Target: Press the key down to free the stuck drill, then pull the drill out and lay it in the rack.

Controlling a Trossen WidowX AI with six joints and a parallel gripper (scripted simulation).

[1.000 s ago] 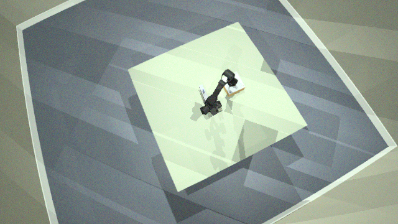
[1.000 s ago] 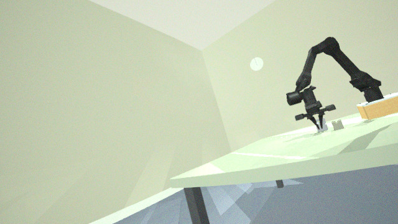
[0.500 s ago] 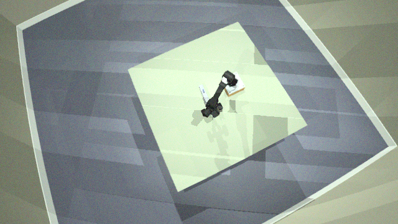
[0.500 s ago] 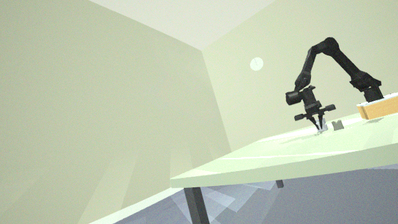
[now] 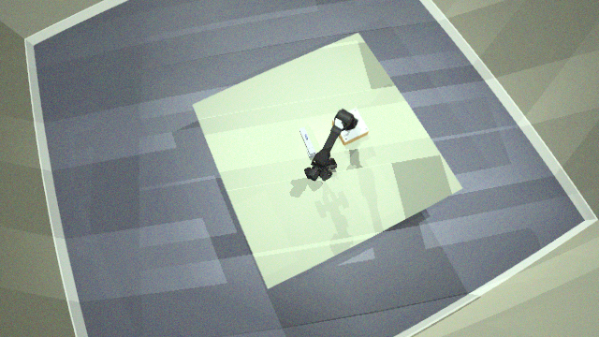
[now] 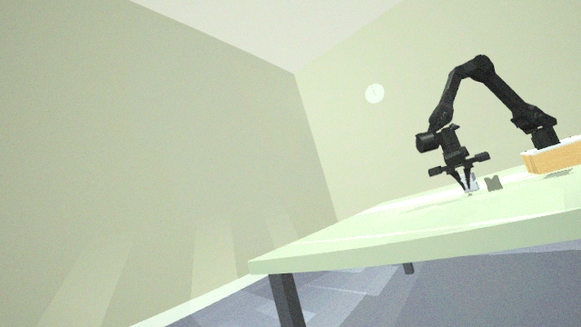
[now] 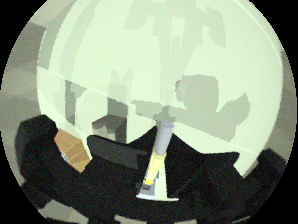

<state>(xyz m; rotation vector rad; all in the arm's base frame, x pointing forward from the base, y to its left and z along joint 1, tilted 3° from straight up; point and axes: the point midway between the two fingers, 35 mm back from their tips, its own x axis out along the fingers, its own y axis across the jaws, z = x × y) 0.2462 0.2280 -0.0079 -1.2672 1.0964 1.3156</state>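
The grey rack is 7 cm behind my gripper tip and 4 cm to the right of it. From my gripper tip the other things lie so: blue key: 3 cm ahead, 23 cm to the right, 3 cm above; drill fixture: 2 cm ahead, 20 cm to the right, 2 cm above; drill: 4 cm to the right, 3 cm above.
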